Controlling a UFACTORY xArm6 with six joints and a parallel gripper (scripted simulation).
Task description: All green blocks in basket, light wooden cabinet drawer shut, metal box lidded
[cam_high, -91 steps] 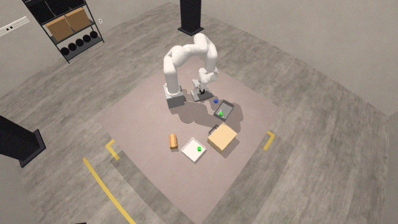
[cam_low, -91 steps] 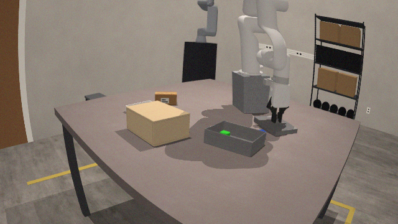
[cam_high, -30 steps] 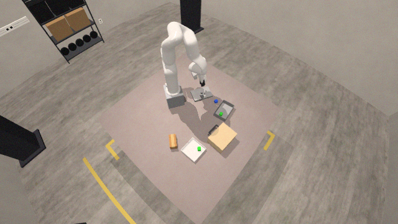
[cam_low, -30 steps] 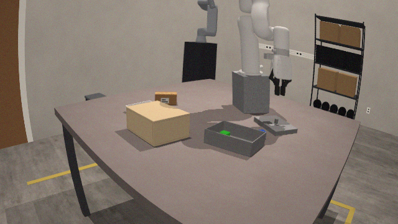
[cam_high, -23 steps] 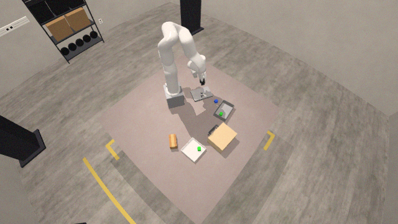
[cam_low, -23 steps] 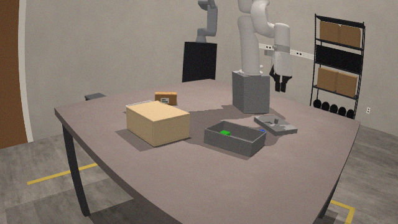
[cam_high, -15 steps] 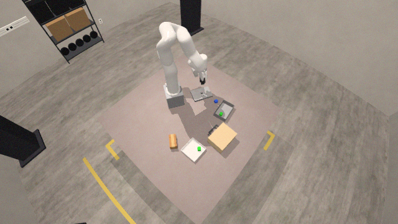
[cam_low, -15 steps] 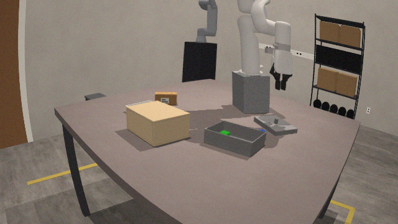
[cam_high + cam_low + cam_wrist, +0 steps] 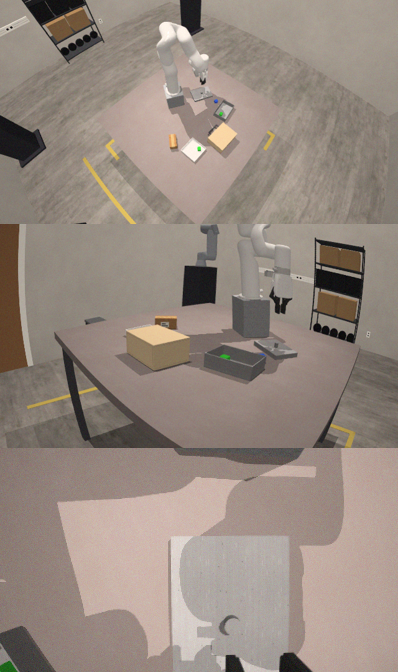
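The metal box is 290 mm ahead of my hand, 10 mm to the right of it and 160 mm below it. The rest, counted from my hand: light wooden cabinet 430 mm ahead, 250 mm to the right, 150 mm below; blue block 160 mm ahead, 20 mm to the left, 170 mm below; grey metal lid 170 mm below.
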